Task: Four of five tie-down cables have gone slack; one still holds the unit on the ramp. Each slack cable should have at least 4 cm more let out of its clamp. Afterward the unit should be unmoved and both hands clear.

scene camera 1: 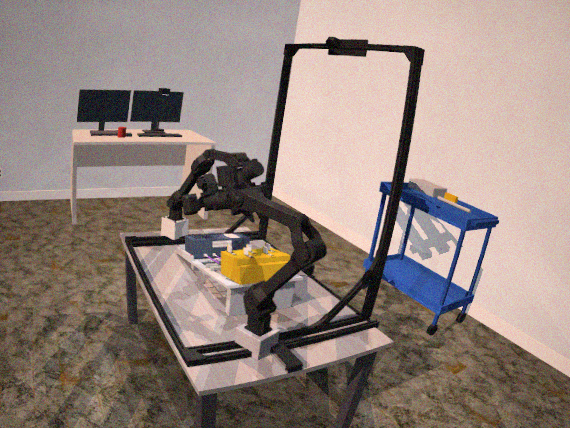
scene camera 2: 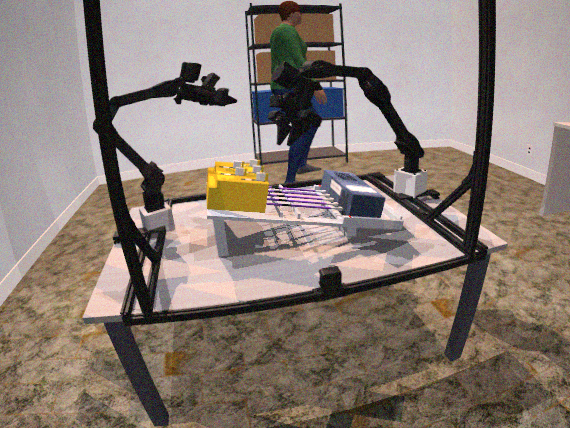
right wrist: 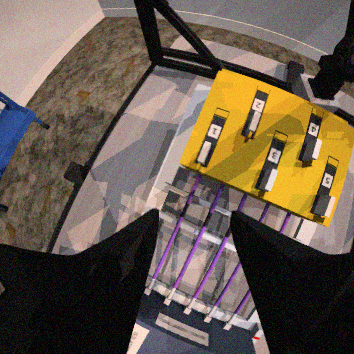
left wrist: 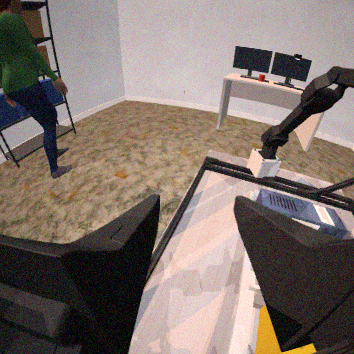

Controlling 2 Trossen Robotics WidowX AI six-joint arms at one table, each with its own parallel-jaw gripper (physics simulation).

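Note:
A yellow block (scene camera 1: pixel 240 270) (scene camera 2: pixel 237 195) (left wrist: pixel 267 336) (right wrist: pixel 240 152) stands on the high end of the white ramp (scene camera 2: pixel 220 237). Clamps numbered 1 (right wrist: pixel 214 131) to 5 (right wrist: pixel 327 180) sit on its top. Several purple cables (scene camera 2: pixel 305 205) (right wrist: pixel 174 233) run from it to the dark blue unit (scene camera 1: pixel 196 247) (scene camera 2: pixel 367 203) (left wrist: pixel 265 201) (right wrist: pixel 220 345), lower on the ramp. Which cables are slack I cannot tell. My left gripper (scene camera 2: pixel 232 100) (left wrist: pixel 197 201) is open and empty, high above the block. My right gripper (scene camera 2: pixel 286 141) (right wrist: pixel 194 216) is open and empty above the cables, fingers pointing down.
A black frame (scene camera 1: pixel 407 115) (scene camera 2: pixel 485 100) rises from the table's edge. In scene camera 1 both forearms cross closely above the block. A blue cart (scene camera 1: pixel 430 202) stands at the right there. A person in green (scene camera 2: pixel 287 50) and a shelf rack (scene camera 2: pixel 343 100) are beyond the table.

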